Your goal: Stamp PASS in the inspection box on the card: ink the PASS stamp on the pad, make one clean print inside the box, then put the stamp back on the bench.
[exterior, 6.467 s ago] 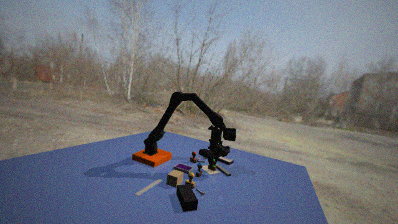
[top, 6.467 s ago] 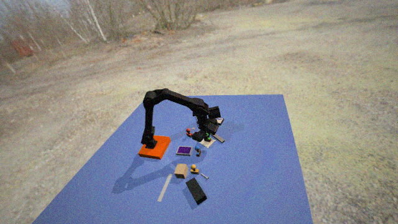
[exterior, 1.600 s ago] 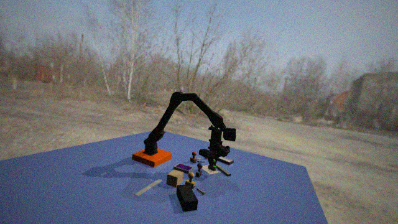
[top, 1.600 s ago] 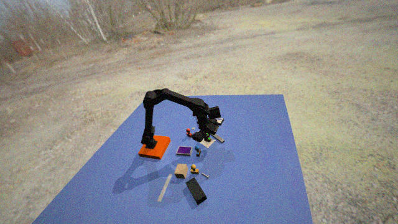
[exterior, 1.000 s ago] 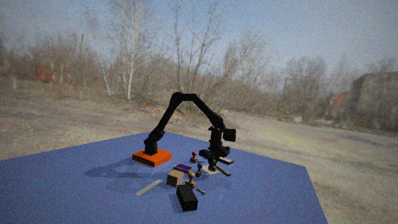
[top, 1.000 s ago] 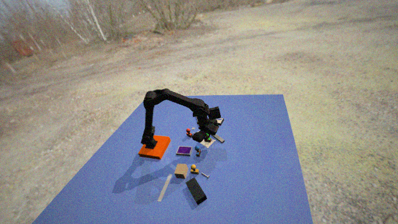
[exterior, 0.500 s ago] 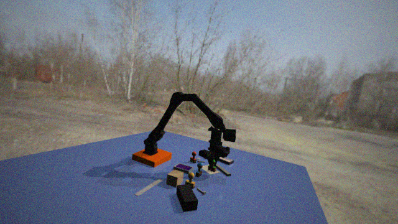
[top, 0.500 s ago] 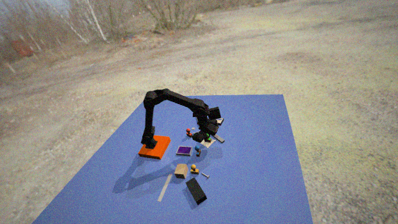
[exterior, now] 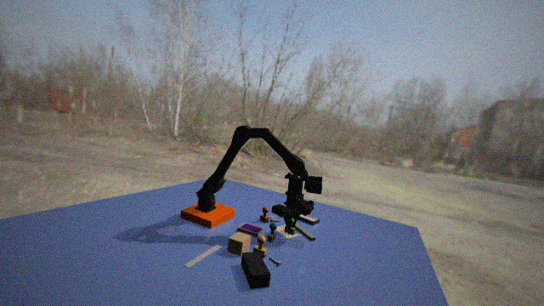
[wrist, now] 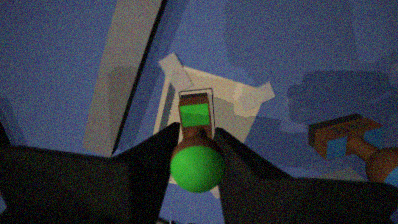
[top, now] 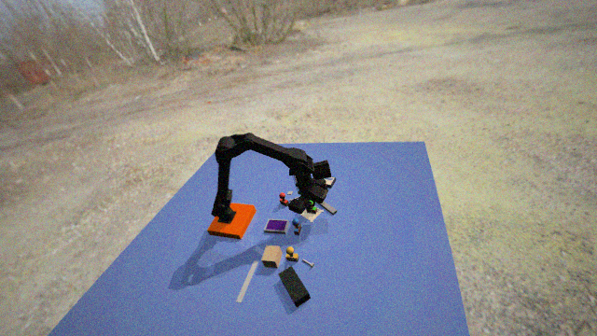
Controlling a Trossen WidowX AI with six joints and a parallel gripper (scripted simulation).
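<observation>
The green-knobbed stamp lies right at my gripper tip. The rest, counted from my gripper tip: blue-knobbed stamp: 10 cm to the right, 3 cm behind; then beige card: 2 cm below, 2 cm behind; then grey bar: 5 cm ahead, 4 cm to the left, 1 cm below.
</observation>
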